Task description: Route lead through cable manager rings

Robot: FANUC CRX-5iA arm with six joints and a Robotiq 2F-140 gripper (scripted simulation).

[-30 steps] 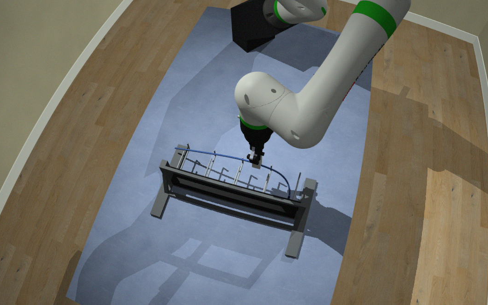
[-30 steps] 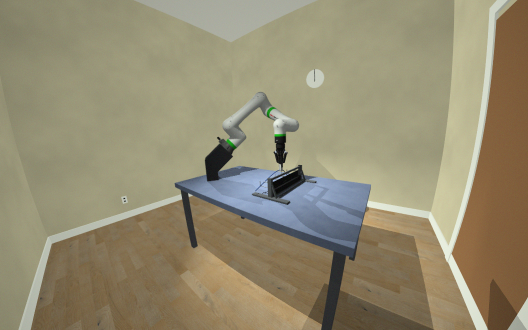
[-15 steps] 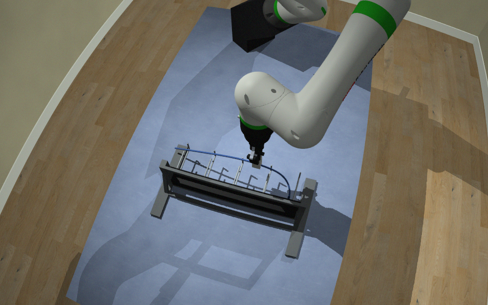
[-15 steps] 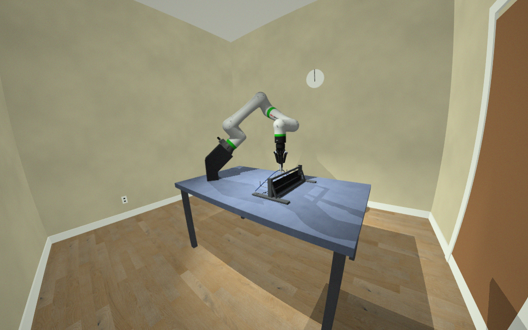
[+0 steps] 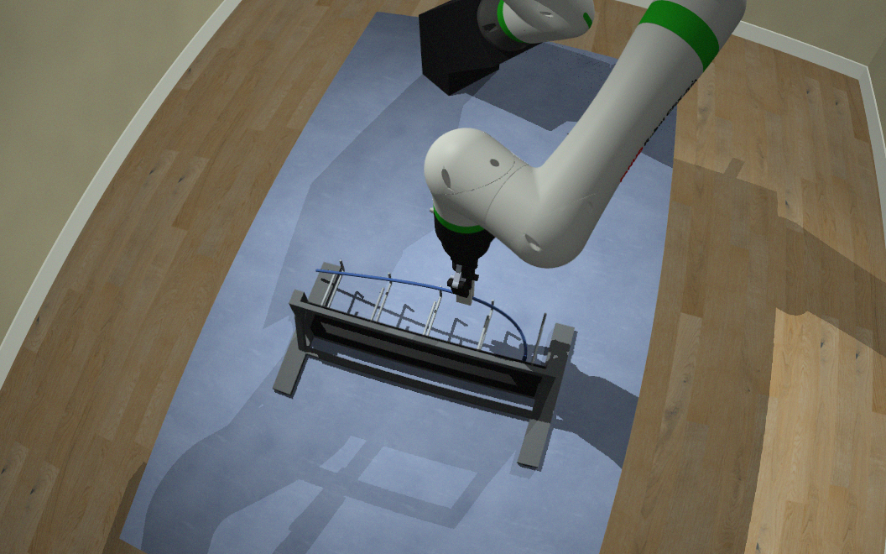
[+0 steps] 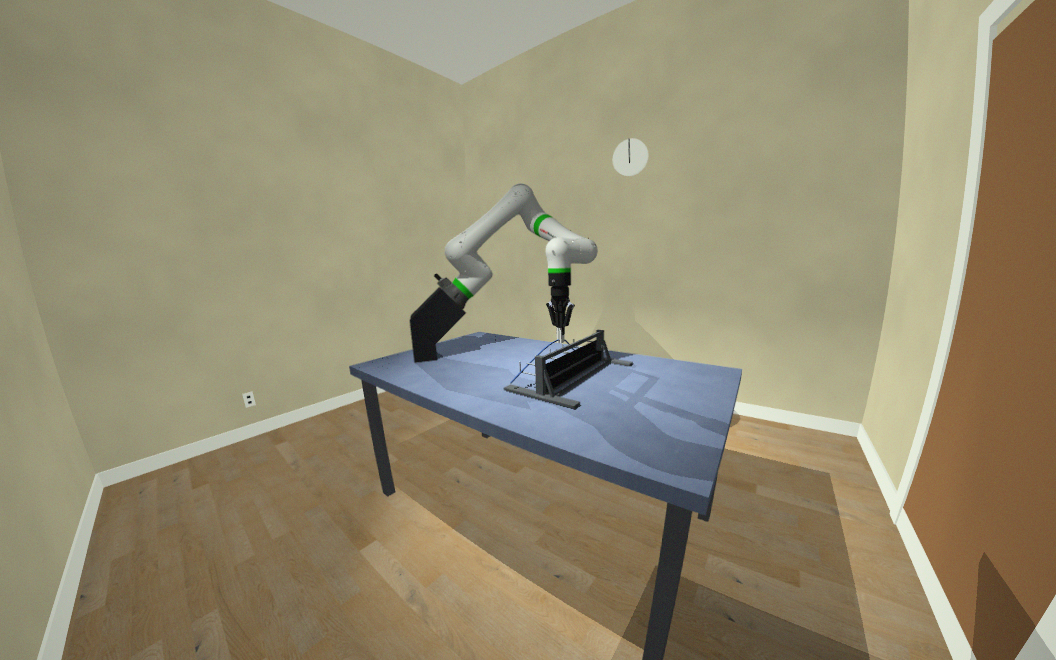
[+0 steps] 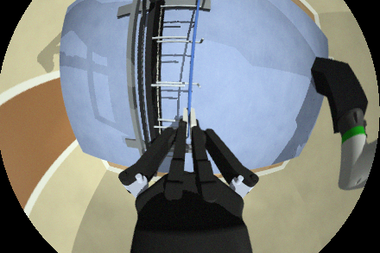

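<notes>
The rack is 10 cm ahead of my hand, 8 cm below it and 5 cm to the right of it.
</notes>
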